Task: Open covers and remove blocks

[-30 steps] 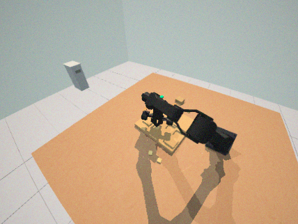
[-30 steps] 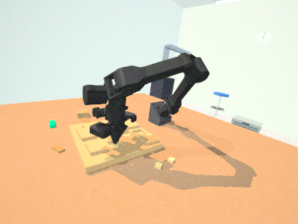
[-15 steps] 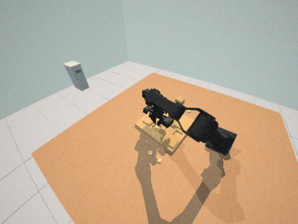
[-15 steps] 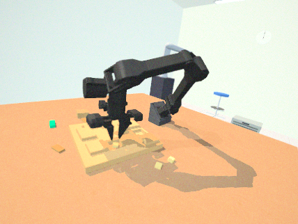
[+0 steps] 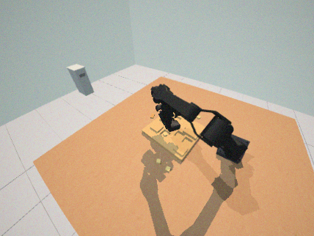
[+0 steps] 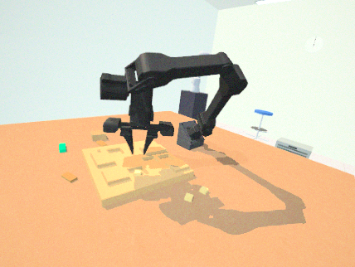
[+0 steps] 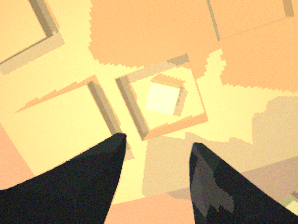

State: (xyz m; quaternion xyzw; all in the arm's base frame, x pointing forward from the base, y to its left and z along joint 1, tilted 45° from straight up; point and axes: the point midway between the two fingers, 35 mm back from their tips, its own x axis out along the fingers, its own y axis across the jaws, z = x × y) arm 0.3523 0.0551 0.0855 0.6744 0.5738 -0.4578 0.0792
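Now: the tan puzzle board 6 cm below my gripper tip, 5 cm to the right of it and 3 cm behind it.
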